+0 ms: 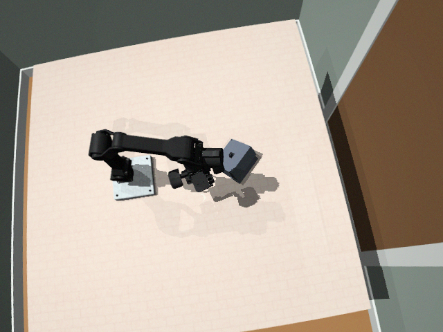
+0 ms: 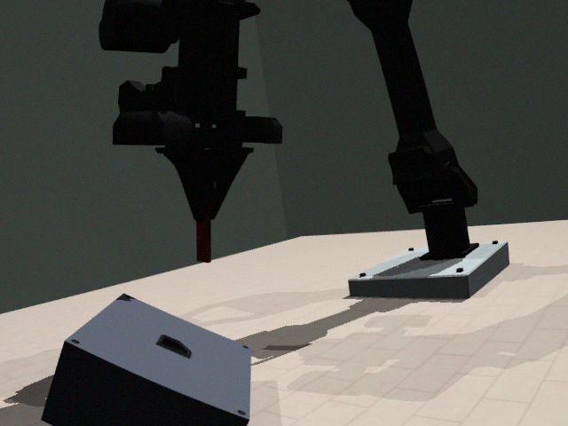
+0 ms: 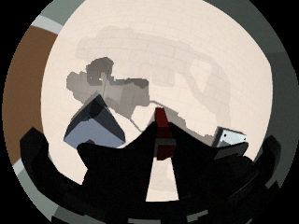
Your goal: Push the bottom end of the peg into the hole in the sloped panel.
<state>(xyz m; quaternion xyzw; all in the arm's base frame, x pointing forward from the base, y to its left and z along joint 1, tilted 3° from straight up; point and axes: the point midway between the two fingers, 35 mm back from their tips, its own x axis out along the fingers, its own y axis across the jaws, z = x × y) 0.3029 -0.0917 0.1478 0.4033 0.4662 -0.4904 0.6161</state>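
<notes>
The sloped panel lies 14 cm ahead of my gripper tip, 10 cm to the left of it and 9 cm below it. From my gripper tip the other things lie so: peg: 2 cm above.
</notes>
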